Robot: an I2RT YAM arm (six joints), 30 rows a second.
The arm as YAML. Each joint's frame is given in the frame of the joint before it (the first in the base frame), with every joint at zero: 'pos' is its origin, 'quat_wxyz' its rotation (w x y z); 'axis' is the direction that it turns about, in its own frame. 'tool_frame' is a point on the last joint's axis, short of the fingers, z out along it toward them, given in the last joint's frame.
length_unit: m
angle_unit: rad
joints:
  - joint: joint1
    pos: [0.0, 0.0, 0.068]
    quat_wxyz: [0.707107, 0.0, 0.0, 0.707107]
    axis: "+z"
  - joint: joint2
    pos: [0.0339, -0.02, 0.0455]
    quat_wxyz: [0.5, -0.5, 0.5, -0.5]
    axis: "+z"
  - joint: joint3
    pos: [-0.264, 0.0, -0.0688]
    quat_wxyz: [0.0, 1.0, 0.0, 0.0]
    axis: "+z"
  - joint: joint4
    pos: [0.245, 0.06, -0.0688]
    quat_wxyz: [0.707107, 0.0, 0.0, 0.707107]
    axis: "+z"
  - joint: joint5
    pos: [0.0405, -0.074, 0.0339]
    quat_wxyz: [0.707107, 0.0, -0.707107, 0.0]
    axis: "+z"
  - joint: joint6
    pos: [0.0, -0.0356, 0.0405]
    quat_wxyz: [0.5, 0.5, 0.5, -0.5]
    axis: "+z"
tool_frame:
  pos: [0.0, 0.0, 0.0]
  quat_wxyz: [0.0, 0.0, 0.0, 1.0]
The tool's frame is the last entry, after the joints.
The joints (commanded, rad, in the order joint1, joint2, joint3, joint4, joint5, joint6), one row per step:
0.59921 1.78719 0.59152 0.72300 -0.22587 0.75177
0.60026 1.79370 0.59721 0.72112 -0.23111 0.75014
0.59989 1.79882 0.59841 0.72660 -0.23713 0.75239
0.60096 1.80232 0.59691 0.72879 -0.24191 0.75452
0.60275 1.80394 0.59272 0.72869 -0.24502 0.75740
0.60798 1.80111 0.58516 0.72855 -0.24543 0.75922
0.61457 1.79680 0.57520 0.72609 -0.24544 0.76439
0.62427 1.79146 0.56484 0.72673 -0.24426 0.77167
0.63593 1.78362 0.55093 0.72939 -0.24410 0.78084
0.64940 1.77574 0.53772 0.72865 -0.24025 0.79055
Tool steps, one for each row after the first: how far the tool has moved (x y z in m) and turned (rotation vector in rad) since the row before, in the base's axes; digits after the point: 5 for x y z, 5 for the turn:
0.00080 0.00118 -0.00074 -0.00051 0.00248 0.00644
0.00040 0.00038 -0.00070 0.00446 0.00180 0.00398
-0.00055 0.00024 -0.00118 0.00145 0.00501 0.00437
-0.00131 -0.00008 -0.00149 -0.00051 0.00766 0.00326
-0.00261 0.00024 -0.00097 -0.00158 0.00537 0.00477
-0.00346 0.00012 -0.00131 -0.00175 0.01021 0.00423
-0.00397 0.00086 -0.00081 0.00103 0.00828 0.00529
-0.00502 0.00081 -0.00072 0.00293 0.00910 0.00724
-0.00526 0.00106 -0.00089 0.00007 0.01054 0.00553

